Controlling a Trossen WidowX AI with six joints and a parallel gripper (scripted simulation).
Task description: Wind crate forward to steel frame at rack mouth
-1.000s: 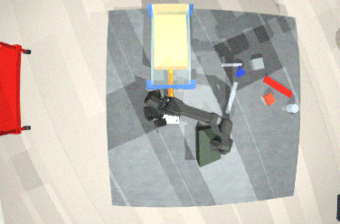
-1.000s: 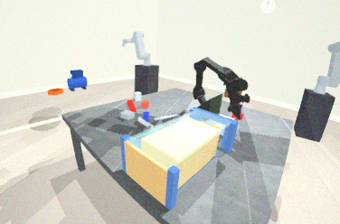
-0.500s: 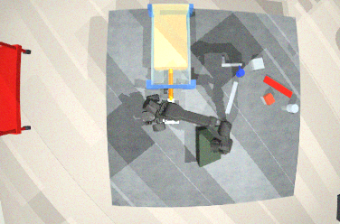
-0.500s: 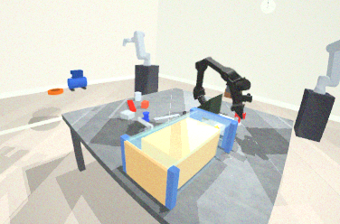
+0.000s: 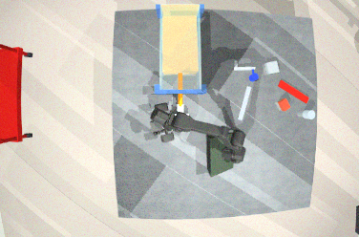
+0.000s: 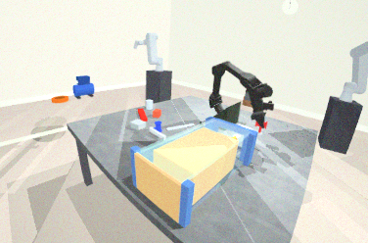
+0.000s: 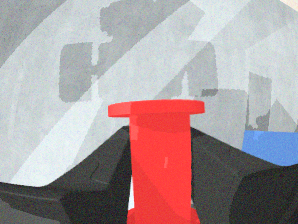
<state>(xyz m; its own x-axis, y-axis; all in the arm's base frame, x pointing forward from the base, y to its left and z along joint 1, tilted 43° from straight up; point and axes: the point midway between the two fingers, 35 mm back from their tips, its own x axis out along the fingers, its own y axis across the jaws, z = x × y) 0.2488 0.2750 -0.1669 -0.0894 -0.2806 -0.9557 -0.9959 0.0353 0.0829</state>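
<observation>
Right now the winch handle with red grip is 50 mm to the right of my gripper tip, 30 mm below it and 10 mm behind it. Also, from my gripper tip: blue frame 140 mm to the right, 140 mm ahead, 30 mm below; white winch 120 mm to the right, 100 mm below, 40 mm behind; clear-panelled cubby 380 mm ahead, 180 mm to the right, 20 mm below.
</observation>
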